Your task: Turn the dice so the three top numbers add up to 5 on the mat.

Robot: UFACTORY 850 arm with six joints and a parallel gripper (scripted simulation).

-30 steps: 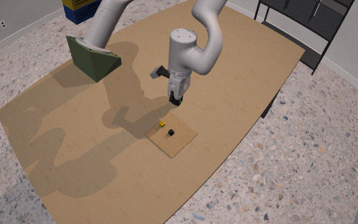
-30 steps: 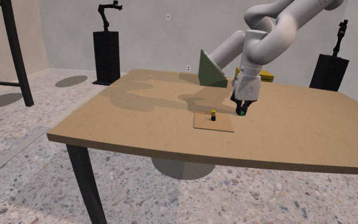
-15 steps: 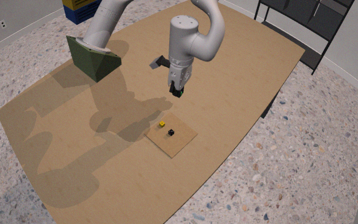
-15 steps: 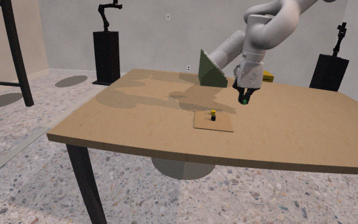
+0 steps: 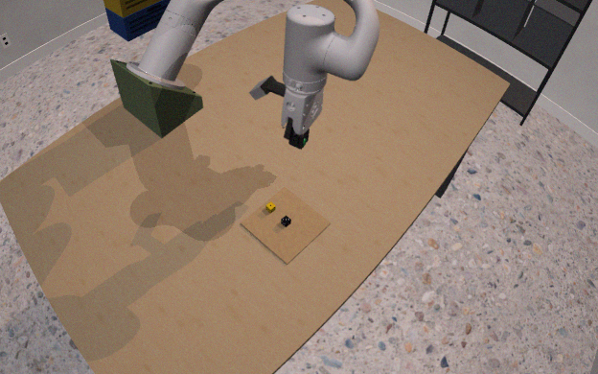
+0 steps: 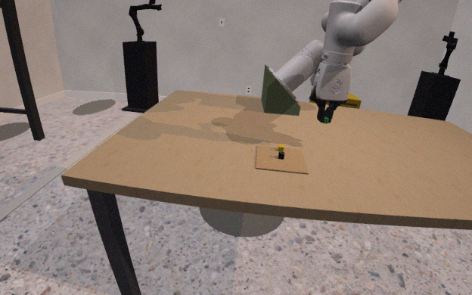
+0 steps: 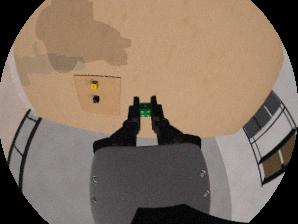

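The green die lies 1 cm ahead of my hand and 1 cm below it. The rest, counted from my hand: tan mat: 9 cm ahead, 12 cm to the right, 12 cm below; black die: 9 cm ahead, 12 cm to the right, 11 cm below; yellow die: 4 cm ahead, 12 cm to the right, 11 cm below.
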